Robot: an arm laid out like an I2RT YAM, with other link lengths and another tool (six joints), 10 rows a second.
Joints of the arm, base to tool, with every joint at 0 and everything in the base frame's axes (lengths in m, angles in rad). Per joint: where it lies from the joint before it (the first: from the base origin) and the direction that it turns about. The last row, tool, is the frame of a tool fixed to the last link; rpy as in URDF.
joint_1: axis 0 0 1 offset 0 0 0.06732
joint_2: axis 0 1 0 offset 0.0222 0.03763 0.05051
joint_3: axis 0 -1 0 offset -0.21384 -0.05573 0
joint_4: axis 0 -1 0 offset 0.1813 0.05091 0.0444
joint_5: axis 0 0 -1 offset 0.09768 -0.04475 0.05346
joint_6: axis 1 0 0 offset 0.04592 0 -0.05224
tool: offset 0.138 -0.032 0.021 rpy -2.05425 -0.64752 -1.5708
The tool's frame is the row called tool.
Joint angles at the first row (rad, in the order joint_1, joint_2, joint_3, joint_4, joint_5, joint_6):
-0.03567, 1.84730, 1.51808, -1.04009, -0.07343, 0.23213
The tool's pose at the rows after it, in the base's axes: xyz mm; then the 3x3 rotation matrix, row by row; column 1 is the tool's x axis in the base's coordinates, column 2 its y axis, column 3 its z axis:
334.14, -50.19, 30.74; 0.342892, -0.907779, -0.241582; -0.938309, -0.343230, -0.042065; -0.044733, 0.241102, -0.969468
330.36, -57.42, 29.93; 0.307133, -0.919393, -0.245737; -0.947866, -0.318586, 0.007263; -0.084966, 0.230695, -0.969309
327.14, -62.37, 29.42; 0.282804, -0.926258, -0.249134; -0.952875, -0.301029, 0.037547; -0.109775, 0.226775, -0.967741
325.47, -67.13, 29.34; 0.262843, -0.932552, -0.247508; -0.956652, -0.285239, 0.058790; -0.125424, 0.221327, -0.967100
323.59, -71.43, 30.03; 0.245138, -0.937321, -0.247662; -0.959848, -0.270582, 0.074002; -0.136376, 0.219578, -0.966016
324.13, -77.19, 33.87; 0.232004, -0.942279, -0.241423; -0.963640, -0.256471, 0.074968; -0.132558, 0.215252, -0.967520
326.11, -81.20, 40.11; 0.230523, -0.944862, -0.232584; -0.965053, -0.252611, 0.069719; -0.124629, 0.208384, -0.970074
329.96, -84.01, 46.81; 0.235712, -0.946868, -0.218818; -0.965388, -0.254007, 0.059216; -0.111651, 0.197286, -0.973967
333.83, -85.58, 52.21; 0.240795, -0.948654, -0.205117; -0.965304, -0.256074, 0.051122; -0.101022, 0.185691, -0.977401
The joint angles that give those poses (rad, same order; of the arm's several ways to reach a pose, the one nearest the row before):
-0.08413, 1.84729, 1.51845, -1.04162, -0.13981, 0.23250
-0.12988, 1.84731, 1.51847, -1.04961, -0.18139, 0.23252
-0.15964, 1.84730, 1.51846, -1.05725, -0.20580, 0.23252
-0.18407, 1.84729, 1.51847, -1.05956, -0.22259, 0.23212
-0.20390, 1.84728, 1.52302, -1.06755, -0.23327, 0.23251
-0.21993, 1.84728, 1.54172, -1.08091, -0.23213, 0.23059
-0.22908, 1.84730, 1.57189, -1.10267, -0.22946, 0.22335
-0.23214, 1.84732, 1.60204, -1.11831, -0.22450, 0.21534
-0.23252, 1.84729, 1.62490, -1.12670, -0.22145, 0.21037

